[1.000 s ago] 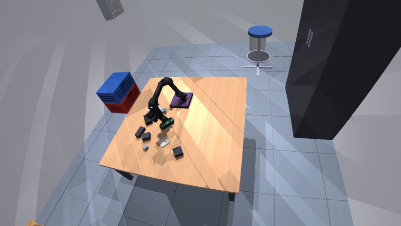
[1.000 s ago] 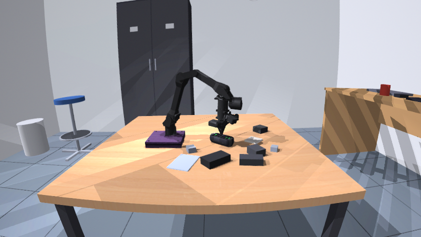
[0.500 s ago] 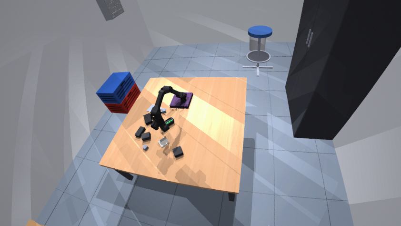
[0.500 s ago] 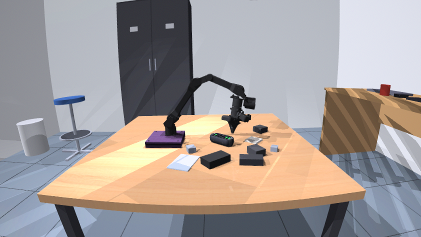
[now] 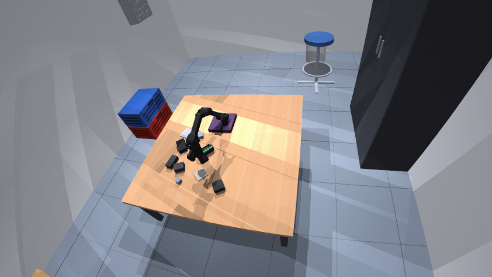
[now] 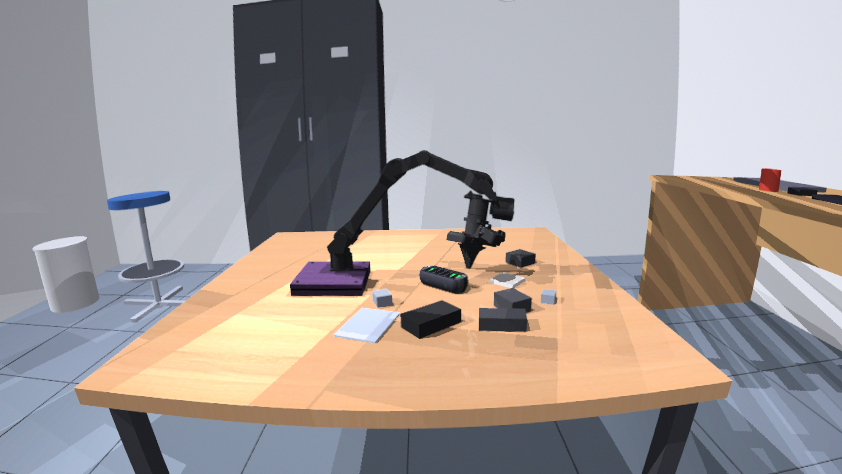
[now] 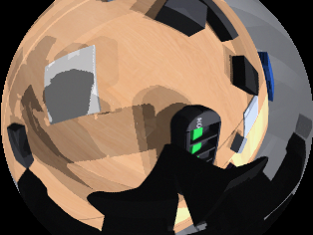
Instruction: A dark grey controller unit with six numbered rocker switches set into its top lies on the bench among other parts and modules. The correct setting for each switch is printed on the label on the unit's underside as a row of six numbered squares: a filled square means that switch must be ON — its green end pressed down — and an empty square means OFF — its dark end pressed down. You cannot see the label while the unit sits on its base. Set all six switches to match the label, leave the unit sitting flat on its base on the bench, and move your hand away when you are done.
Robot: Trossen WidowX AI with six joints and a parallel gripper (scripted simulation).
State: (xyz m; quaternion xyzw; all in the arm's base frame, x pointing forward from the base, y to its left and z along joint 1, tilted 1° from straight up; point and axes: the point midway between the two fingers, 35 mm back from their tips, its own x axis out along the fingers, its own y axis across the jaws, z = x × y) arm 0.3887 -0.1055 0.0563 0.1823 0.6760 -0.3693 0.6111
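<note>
The white plate is 13 cm ahead of my gripper tip, 5 cm below it and 2 cm to the left of it. Also, from my gripper tip: white sheet (28 cm behind, 22 cm to the right, 5 cm below).
</note>
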